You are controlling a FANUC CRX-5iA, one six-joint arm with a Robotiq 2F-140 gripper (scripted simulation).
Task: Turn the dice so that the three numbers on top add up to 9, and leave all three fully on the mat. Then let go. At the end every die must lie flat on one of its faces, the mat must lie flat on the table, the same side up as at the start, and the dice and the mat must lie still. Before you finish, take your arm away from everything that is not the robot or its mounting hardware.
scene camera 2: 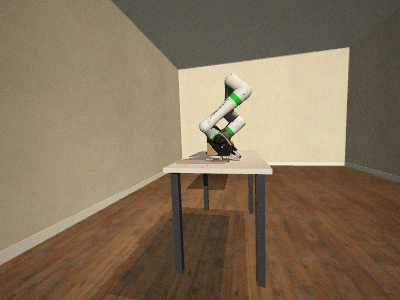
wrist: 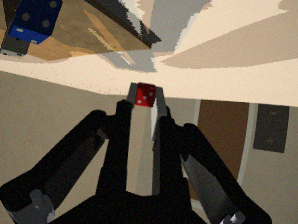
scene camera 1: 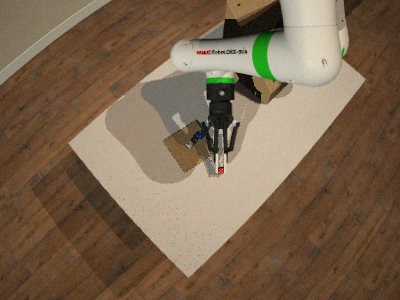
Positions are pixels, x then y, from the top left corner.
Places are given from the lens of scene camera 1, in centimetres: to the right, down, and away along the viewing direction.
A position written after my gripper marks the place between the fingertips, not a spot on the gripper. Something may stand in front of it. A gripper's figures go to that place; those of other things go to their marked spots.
my gripper [scene camera 1: 220, 172]: 7, 8, 102
brown mat [scene camera 1: 187, 158]: -4, 3, 106
